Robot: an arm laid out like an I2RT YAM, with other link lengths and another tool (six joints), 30 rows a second.
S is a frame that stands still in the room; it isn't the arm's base.
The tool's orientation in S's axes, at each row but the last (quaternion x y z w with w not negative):
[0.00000, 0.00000, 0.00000, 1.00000]
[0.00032, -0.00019, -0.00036, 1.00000]
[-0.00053, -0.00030, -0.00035, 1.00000]
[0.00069, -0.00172, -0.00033, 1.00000]
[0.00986, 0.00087, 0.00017, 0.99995]
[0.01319, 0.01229, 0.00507, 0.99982]
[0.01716, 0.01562, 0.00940, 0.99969]
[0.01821, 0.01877, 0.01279, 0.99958]
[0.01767, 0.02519, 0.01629, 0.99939]
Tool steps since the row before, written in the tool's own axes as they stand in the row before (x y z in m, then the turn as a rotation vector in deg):
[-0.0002, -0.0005, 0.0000, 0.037, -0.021, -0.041]
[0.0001, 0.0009, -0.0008, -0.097, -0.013, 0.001]
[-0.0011, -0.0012, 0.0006, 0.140, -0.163, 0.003]
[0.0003, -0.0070, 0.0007, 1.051, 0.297, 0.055]
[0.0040, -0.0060, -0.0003, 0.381, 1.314, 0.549]
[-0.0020, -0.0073, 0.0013, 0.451, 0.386, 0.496]
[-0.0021, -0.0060, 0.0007, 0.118, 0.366, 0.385]
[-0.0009, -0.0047, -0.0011, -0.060, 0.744, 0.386]
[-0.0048, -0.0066, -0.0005, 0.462, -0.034, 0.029]
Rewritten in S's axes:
[-0.0002, -0.0005, 0.0000, 0.037, -0.021, -0.041]
[0.0001, 0.0009, -0.0008, -0.097, -0.013, 0.001]
[-0.0011, -0.0012, 0.0006, 0.140, -0.163, 0.003]
[0.0003, -0.0070, 0.0007, 1.051, 0.296, 0.059]
[0.0040, -0.0060, -0.0004, 0.382, 1.303, 0.574]
[-0.0019, -0.0074, 0.0012, 0.459, 0.378, 0.495]
[-0.0020, -0.0061, 0.0006, 0.123, 0.355, 0.394]
[-0.0008, -0.0047, -0.0012, -0.064, 0.728, 0.415]
[-0.0046, -0.0067, -0.0005, 0.464, -0.020, 0.005]

